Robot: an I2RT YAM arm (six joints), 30 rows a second.
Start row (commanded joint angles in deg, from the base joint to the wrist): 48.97, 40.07, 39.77, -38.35, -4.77, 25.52
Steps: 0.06, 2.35, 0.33, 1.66, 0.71, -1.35; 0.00, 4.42, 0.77, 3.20, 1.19, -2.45; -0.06, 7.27, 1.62, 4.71, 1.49, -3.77; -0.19, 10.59, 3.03, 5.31, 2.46, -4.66; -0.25, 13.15, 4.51, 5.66, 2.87, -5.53; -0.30, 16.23, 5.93, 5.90, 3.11, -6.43; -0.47, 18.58, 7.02, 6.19, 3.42, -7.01; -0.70, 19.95, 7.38, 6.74, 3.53, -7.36; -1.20, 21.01, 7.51, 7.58, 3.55, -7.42; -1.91, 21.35, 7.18, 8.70, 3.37, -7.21; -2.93, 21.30, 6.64, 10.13, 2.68, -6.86; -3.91, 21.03, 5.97, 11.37, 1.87, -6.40; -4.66, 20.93, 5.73, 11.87, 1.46, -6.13; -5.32, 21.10, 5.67, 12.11, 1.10, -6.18; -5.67, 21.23, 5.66, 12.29, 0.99, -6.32; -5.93, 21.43, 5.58, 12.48, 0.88, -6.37
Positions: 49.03, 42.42, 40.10, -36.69, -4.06, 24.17; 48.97, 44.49, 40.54, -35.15, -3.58, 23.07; 48.91, 47.34, 41.39, -33.64, -3.28, 21.75; 48.78, 50.66, 42.80, -33.04, -2.31, 20.86; 48.72, 53.22, 44.28, -32.69, -1.90, 19.99; 48.67, 56.30, 45.70, -32.45, -1.66, 19.09; 48.50, 58.65, 46.79, -32.16, -1.35, 18.51; 48.27, 60.02, 47.15, -31.61, -1.24, 18.16; 47.77, 61.08, 47.28, -30.77, -1.22, 18.10; 47.06, 61.42, 46.95, -29.65, -1.40, 18.31; 46.04, 61.37, 46.41, -28.22, -2.09, 18.66; 45.06, 61.10, 45.74, -26.98, -2.90, 19.12; 44.31, 61.00, 45.50, -26.48, -3.31, 19.39; 43.65, 61.17, 45.44, -26.24, -3.67, 19.34; 43.30, 61.30, 45.43, -26.06, -3.78, 19.20; 43.04, 61.50, 45.35, -25.87, -3.89, 19.15
